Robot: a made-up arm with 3 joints. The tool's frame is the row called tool. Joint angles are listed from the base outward.
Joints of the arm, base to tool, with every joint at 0 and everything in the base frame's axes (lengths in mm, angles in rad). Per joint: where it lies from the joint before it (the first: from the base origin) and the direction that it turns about. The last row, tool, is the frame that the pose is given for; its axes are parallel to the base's.
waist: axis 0 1 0 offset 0 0 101.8
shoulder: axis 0 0 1 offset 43.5 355.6 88.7
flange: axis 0 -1 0 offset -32.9 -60.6 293.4
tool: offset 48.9 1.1 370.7
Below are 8 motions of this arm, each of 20 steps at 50 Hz.
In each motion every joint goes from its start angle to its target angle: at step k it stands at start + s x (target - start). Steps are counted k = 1, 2, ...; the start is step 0. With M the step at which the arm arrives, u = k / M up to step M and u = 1 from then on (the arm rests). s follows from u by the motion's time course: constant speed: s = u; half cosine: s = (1 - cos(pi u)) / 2; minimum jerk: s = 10 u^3 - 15 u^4 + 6 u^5.
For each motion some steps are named. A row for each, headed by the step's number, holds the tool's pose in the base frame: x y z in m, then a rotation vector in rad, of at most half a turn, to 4 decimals.
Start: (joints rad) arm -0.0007 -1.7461 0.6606
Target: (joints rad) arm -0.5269 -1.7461 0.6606
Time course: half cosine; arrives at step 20
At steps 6, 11, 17, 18, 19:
6: -0.0533 0.5843 0.8050 -0.4845 -0.5602 -1.7125
11: -0.1891 0.5843 0.7812 -0.3183 -0.7004 -1.7710
17: -0.3161 0.5843 0.7322 -0.1479 -0.8371 -1.8174
18: -0.3260 0.5843 0.7271 -0.1337 -0.8482 -1.8207
19: -0.3320 0.5843 0.7240 -0.1250 -0.8549 -1.8226

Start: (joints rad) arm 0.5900 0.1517 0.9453
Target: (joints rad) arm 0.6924 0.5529 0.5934
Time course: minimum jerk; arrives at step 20
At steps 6, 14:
6: 0.1868 0.2351 0.7682 0.1481 -0.2801 0.1598
14: 0.3470 0.2007 0.7293 0.3001 0.0244 0.3841

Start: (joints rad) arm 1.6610 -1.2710 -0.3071
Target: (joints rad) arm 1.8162 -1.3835 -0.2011
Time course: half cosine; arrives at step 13
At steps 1, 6, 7, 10, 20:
1: 0.7157 0.2184 0.0119 -0.9246 1.6601 -1.1461
6: 0.7165 0.2345 -0.0259 -1.0254 1.6527 -1.1357
7: 0.7162 0.2392 -0.0370 -1.0542 1.6503 -1.1314
10: 0.7144 0.2518 -0.0664 -1.1299 1.6434 -1.1171
20: 0.7131 0.2570 -0.0785 -1.1604 1.6404 -1.1101

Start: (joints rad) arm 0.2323 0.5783 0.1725
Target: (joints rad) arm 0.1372 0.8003 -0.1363
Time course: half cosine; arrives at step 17
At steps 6, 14, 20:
6: 0.2190 0.2981 0.8280 0.0934 0.1149 0.6333
14: 0.2321 0.3541 0.8208 0.0122 0.2442 0.7857
20: 0.2324 0.3615 0.8195 0.0004 0.2587 0.8027

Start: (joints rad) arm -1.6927 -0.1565 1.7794
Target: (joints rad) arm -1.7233 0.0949 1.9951
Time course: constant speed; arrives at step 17
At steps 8, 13, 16, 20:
8: -0.2638 0.3114 -0.2971 0.0046 2.6947 0.0526
13: -0.2386 0.2820 -0.2868 -0.0055 2.6224 -0.0482
16: -0.2240 0.2649 -0.2788 -0.0140 2.5775 -0.1066
20: -0.2192 0.2593 -0.2758 -0.0172 2.5623 -0.1257

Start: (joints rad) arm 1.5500 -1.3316 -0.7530
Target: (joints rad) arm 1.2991 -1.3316 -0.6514
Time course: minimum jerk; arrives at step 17
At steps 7, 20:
7: 0.6301 0.1006 0.1239 -0.5800 1.7973 -1.4810
20: 0.6343 0.1173 0.2366 -0.4879 1.6162 -1.4537

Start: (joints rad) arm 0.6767 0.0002 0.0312
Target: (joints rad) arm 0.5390 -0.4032 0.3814
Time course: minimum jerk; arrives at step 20
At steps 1, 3, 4, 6, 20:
1: 0.5094 0.2961 0.6600 -0.0001 0.6449 -0.0003
3: 0.5046 0.2961 0.6644 -0.0037 0.6325 -0.0100
4: 0.4986 0.2962 0.6699 -0.0083 0.6172 -0.0220
6: 0.4779 0.2973 0.6876 -0.0241 0.5657 -0.0619
20: 0.3003 0.3501 0.7895 -0.1793 0.1555 -0.3616

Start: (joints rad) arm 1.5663 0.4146 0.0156
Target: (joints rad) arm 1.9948 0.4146 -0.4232
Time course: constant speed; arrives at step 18
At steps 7, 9, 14, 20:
7: 0.7095 0.3304 -0.1500 0.3422 1.8572 0.3398
9: 0.6879 0.3374 -0.1979 0.3477 1.9516 0.3456
14: 0.6184 0.3543 -0.3082 0.3632 2.1870 0.3621
20: 0.5485 0.3672 -0.3844 0.3778 2.3749 0.3775

